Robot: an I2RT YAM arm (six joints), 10 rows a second.
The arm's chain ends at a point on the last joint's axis. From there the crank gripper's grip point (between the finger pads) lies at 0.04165 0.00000 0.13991 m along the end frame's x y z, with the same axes.
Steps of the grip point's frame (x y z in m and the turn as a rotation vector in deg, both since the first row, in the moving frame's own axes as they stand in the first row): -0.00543, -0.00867, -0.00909, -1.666, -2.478, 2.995; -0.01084, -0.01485, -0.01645, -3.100, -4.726, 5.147; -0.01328, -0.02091, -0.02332, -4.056, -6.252, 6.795; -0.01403, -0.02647, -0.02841, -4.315, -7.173, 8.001; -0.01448, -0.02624, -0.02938, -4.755, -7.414, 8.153; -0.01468, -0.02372, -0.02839, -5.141, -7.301, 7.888; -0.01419, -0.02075, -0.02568, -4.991, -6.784, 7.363
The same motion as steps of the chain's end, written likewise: 0.00082, -0.01478, -0.01067, -1.666, -2.478, 2.995; 0.00131, -0.02570, -0.01909, -3.100, -4.726, 5.147; 0.00303, -0.03493, -0.02649, -4.056, -6.252, 6.795; 0.00483, -0.04169, -0.03188, -4.315, -7.173, 8.001; 0.00508, -0.04259, -0.03284, -4.755, -7.414, 8.153; 0.00461, -0.04089, -0.03171, -5.141, -7.301, 7.888; 0.00369, -0.03733, -0.02884, -4.991, -6.784, 7.363
